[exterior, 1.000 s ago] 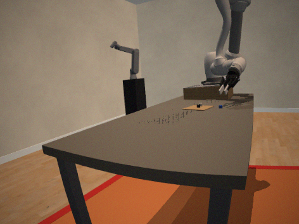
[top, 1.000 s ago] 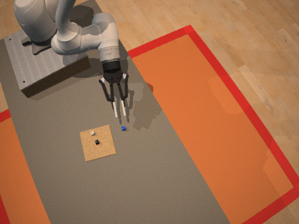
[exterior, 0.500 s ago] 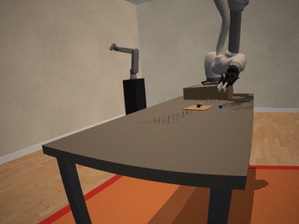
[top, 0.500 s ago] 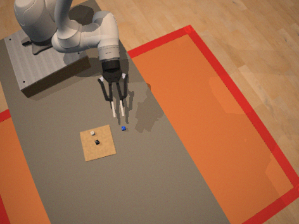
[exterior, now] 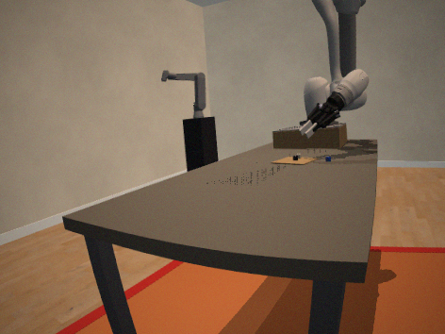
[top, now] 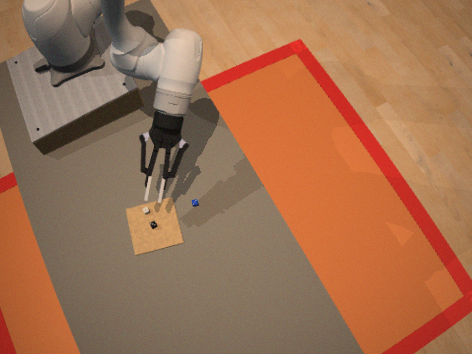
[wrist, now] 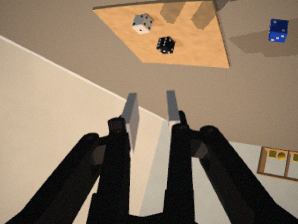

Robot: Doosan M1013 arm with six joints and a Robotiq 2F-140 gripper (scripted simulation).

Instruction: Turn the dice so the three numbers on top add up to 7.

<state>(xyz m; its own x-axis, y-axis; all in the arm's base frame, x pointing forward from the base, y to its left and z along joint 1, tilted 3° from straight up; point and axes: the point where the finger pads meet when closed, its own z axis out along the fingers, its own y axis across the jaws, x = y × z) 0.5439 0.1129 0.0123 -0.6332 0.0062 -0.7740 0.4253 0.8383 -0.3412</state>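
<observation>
My gripper is now 11 cm above the blue die, 9 cm to the right of it and 4 cm short of it. From my hand the other things lie so: black die 11 cm below, 6 cm ahead, 4 cm to the right; then tan mat 12 cm below, 6 cm ahead, 4 cm to the right; then white die 11 cm below, 5 cm to the right, 1 cm ahead.
</observation>
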